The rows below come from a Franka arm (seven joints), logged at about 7 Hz.
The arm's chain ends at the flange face. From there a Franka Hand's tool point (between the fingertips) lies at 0.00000 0.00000 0.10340 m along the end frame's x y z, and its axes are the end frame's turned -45 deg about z.
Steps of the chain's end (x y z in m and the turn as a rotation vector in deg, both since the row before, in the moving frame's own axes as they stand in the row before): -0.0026, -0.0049, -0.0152, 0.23, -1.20, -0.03; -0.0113, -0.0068, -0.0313, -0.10, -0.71, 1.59; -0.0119, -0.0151, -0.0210, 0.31, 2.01, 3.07; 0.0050, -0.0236, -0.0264, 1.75, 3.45, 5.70; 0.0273, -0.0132, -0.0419, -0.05, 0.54, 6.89; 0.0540, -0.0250, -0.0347, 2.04, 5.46, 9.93; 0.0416, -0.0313, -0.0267, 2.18, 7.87, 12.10
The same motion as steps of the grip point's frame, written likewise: 0.0004, -0.0071, -0.0152, 1.01, -0.69, -0.03; -0.0042, -0.0136, -0.0313, 0.43, -0.57, 1.59; 0.0052, -0.0168, -0.0211, -1.20, 1.64, 3.07; 0.0267, -0.0107, -0.0266, -1.20, 3.68, 5.70; 0.0292, 0.0108, -0.0419, -0.42, 0.35, 6.89; 0.0650, 0.0257, -0.0352, -2.42, 5.30, 9.93; 0.0635, 0.0158, -0.0277, -4.02, 7.11, 12.10
